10 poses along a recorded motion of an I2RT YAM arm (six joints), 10 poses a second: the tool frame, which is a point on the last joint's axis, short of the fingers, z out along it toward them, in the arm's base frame.
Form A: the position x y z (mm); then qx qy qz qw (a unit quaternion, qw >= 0).
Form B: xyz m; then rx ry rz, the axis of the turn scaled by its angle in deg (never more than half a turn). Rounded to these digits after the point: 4 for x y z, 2 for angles.
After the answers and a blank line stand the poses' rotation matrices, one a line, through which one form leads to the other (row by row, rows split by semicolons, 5 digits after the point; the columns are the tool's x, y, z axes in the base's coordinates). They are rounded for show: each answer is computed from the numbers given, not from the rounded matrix.
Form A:
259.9 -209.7 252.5 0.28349 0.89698 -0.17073 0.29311
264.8 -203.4 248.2 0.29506 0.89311 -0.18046 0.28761
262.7 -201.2 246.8 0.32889 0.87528 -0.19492 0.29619
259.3 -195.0 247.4 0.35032 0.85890 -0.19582 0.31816
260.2 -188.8 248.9 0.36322 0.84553 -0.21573 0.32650
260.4 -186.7 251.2 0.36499 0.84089 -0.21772 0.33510
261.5 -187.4 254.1 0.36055 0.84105 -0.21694 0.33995
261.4 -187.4 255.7 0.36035 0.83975 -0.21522 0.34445
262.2 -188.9 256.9 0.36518 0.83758 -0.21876 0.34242
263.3 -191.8 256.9 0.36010 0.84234 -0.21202 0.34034
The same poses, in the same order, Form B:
0.2599 -0.2097 0.2525 43.26 136.89 -26.06
0.2648 -0.2034 0.2482 45.16 136.68 -27.62
0.2627 -0.2012 0.2468 50.12 133.37 -29.70
0.2593 -0.1950 0.2474 52.80 129.46 -29.52
0.2602 -0.1888 0.2489 54.52 126.93 -32.38
0.2604 -0.1867 0.2512 54.56 125.70 -32.55
0.2615 -0.1874 0.2541 53.77 125.43 -32.35
0.2614 -0.1874 0.2557 53.62 124.96 -32.03
0.2622 -0.1889 0.2569 54.40 124.76 -32.59
0.2633 -0.1918 0.2569 53.69 125.60 -31.61

-0.66744 0.60865 0.42903; 0.40848 0.78097 -0.47247; -0.62263 -0.14010 -0.76988
-0.66044 0.63085 0.40725; 0.42324 0.76075 -0.49207; -0.62023 -0.15262 -0.76943
-0.60821 0.69120 0.39028; 0.46027 0.70768 -0.53604; -0.64671 -0.14639 -0.74856
-0.55210 0.72638 0.40933; 0.47717 0.67786 -0.55929; -0.68373 -0.11346 -0.72086
-0.52293 0.75510 0.39542; 0.47336 0.64306 -0.60200; -0.70885 -0.12763 -0.69371
-0.50898 0.75974 0.40463; 0.46791 0.63876 -0.61077; -0.72249 -0.12154 -0.68061
-0.50887 0.75399 0.41540; 0.45899 0.64588 -0.61006; -0.72827 -0.11978 -0.67474
-0.50300 0.75347 0.42340; 0.45694 0.64766 -0.60971; -0.73361 -0.11322 -0.67007
-0.49879 0.76155 0.41383; 0.46192 0.63758 -0.61655; -0.73338 -0.11637 -0.66979
-0.50899 0.75098 0.42067; 0.46234 0.65075 -0.60230; -0.72607 -0.11207 -0.67843

